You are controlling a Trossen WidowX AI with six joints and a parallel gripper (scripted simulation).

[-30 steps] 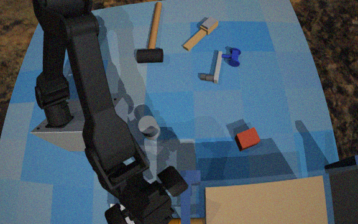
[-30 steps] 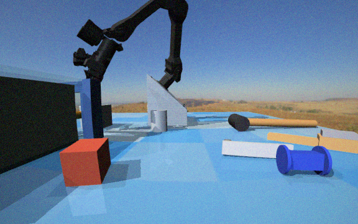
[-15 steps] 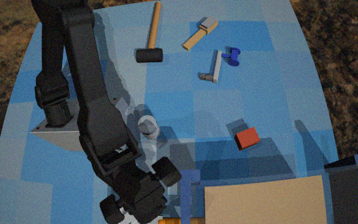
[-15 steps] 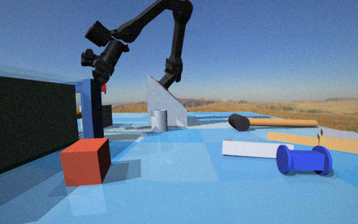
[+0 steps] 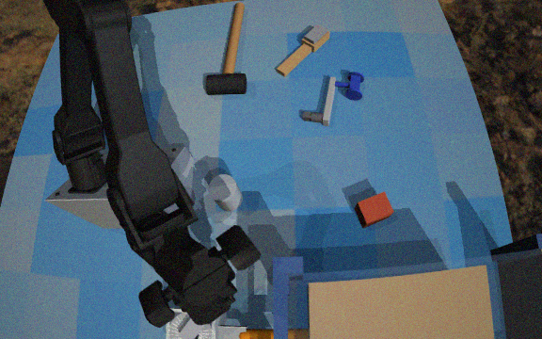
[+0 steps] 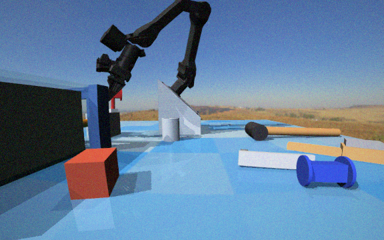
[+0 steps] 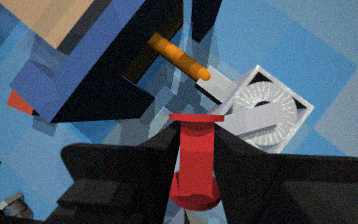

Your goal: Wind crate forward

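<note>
My gripper tip is 10 cm short of the frame, 6 cm to the left of it and 2 cm above it. Also, from my gripper tip: crank with blue grip: 45 cm to the left, 20 cm ahead, 12 cm below; red grip: 1 cm to the left, 1 cm behind, 1 cm above; winch: 10 cm below, 8 cm to the right, 8 cm behind.
</note>
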